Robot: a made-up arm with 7 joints. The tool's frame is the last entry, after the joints. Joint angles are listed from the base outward.
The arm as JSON. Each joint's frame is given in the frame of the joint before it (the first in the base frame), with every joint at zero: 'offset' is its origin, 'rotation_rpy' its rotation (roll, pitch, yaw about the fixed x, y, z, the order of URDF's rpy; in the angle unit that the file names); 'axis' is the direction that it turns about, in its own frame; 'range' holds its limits. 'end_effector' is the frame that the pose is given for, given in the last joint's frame.
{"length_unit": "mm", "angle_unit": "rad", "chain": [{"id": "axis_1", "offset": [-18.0, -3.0, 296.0], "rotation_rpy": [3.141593, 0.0, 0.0], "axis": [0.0, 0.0, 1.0], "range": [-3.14, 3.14]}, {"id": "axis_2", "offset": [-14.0, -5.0, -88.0], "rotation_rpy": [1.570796, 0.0, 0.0], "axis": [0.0, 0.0, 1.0], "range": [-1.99, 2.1]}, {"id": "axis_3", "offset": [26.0, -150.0, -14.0], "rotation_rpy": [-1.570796, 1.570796, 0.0], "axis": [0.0, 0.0, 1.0], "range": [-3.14, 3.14]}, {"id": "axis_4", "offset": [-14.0, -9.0, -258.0], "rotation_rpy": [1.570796, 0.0, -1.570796], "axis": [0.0, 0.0, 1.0], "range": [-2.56, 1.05]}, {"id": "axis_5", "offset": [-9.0, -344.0, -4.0], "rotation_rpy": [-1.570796, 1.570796, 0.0], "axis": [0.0, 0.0, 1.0], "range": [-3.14, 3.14]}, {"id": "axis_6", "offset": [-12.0, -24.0, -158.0], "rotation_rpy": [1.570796, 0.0, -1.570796], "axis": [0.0, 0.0, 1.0], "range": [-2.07, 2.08]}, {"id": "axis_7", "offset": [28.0, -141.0, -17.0], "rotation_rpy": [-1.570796, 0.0, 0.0], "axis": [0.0, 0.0, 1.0], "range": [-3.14, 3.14]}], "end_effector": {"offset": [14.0, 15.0, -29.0], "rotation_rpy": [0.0, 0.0, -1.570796]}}
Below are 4 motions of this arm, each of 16 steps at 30 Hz.
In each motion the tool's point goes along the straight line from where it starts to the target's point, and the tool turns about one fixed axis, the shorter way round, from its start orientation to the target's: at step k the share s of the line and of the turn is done. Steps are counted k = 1, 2, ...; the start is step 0. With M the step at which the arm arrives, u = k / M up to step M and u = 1 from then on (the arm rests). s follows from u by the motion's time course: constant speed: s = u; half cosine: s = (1 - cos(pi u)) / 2; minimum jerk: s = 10 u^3 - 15 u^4 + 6 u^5.
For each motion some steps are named. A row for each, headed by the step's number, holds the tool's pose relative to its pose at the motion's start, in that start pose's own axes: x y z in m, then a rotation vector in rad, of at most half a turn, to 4 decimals.
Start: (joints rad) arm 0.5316 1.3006 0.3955 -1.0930 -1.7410 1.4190 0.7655
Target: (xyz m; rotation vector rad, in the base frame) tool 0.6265 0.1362 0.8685 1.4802 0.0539 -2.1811
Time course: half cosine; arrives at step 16
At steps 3, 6, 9, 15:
3: -0.0006 -0.0040 -0.0073 0.0639 0.0058 0.0867
6: -0.0021 -0.0145 -0.0268 0.2342 0.0213 0.3175
9: -0.0041 -0.0281 -0.0519 0.4534 0.0412 0.6146
15: -0.0067 -0.0466 -0.0861 0.7514 0.0684 1.0187

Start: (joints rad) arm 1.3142 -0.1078 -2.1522 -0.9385 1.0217 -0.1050 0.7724
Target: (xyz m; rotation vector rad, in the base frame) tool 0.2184 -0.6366 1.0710 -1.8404 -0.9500 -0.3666
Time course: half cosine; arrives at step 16
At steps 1, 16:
1: 0.0008 0.0057 0.0032 0.0085 -0.0025 0.0012
16: 0.0870 0.5892 0.3283 0.8848 -0.2599 0.1301

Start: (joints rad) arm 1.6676 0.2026 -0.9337 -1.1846 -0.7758 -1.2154 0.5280
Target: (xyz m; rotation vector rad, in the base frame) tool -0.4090 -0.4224 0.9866 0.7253 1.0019 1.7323
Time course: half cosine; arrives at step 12
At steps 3, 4, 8, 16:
3: -0.0874 -0.0145 0.0153 0.0044 0.0439 0.0408
4: -0.1493 -0.0247 0.0260 0.0075 0.0750 0.0697
8: -0.4479 -0.0741 0.0781 0.0224 0.2249 0.2090
16: -0.5971 -0.0988 0.1042 0.0299 0.2999 0.2787

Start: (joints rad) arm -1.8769 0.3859 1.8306 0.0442 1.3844 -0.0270 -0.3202
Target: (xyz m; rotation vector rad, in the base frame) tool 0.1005 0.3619 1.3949 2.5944 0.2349 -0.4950
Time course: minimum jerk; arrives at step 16
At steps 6, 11, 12, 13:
6: 0.0513 0.0249 0.0037 0.0040 -0.1125 0.0760
11: 0.1530 0.0740 0.0109 0.0120 -0.3353 0.2266
12: 0.1673 0.0810 0.0119 0.0131 -0.3666 0.2477
13: 0.1775 0.0859 0.0126 0.0139 -0.3890 0.2628

